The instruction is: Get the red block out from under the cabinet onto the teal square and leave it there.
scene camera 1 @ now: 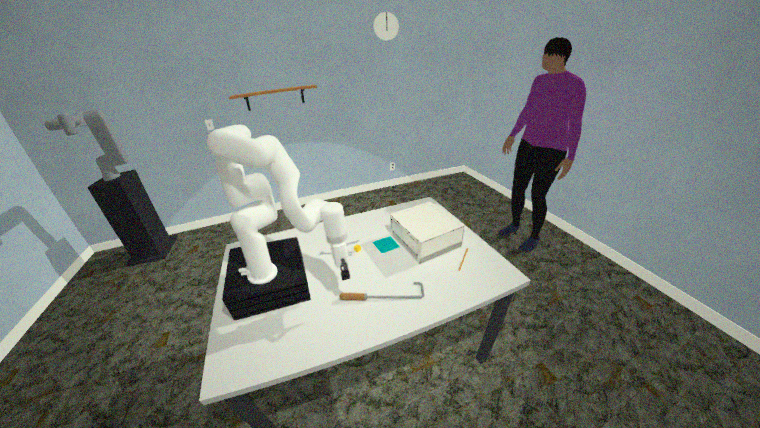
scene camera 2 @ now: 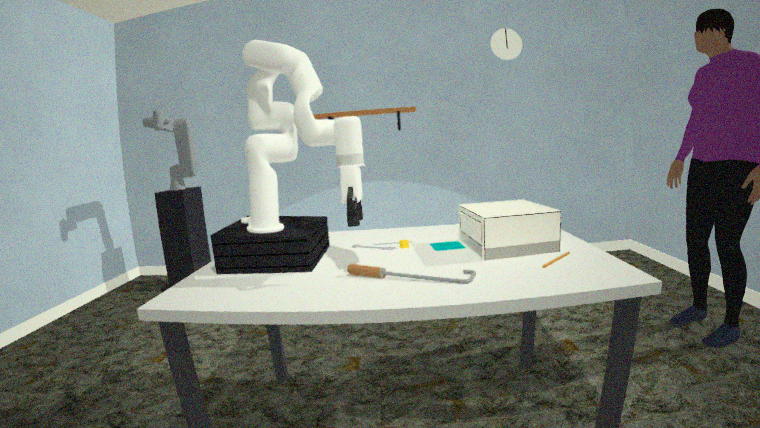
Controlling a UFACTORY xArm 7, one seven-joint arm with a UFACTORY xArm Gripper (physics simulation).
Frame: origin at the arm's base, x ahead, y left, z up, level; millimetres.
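Seen in the pictures: gripper, fingertip midpoint: (scene camera 1: 343, 271) (scene camera 2: 355, 222); arm's base at its link origin: (scene camera 1: 262, 273) (scene camera 2: 265, 228).
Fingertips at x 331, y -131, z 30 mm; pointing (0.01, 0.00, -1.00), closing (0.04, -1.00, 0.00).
Offsets run from my fingertips to a thing's top centre. "*": to the spot under its first point.
The white cabinet @[dy +242, dx +482, dz -17 mm] (scene camera 1: 433, 220) (scene camera 2: 521, 225) stands on the right part of the table. The red block does not show in either view; the space under the cabinet is hidden. The flat teal square @[* dy +287, dx +271, dz -153 mm] (scene camera 1: 385, 244) (scene camera 2: 447, 246) lies left of the cabinet. A hook tool with a wooden handle @[* dy -30, dx +20, dz -124 mm] (scene camera 1: 353, 296) (scene camera 2: 365, 271) lies nearer the front, its bent metal end toward the right. My gripper (scene camera 1: 345, 276) (scene camera 2: 354, 223) is open and empty, pointing down in the air above the table, behind the hook tool's handle and left of the teal square.
A small yellow block @[dy +296, dx +119, dz -128 mm] (scene camera 1: 357, 248) (scene camera 2: 404, 244) lies beside thin grey tools behind my gripper. An orange stick @[dy +29, dx +592, dz -146 mm] (scene camera 1: 463, 259) (scene camera 2: 556, 259) lies right of the cabinet. The arm stands on a black base (scene camera 1: 268, 303) (scene camera 2: 268, 257) at the left. A person (scene camera 1: 553, 111) (scene camera 2: 720, 116) stands beyond the table at the right.
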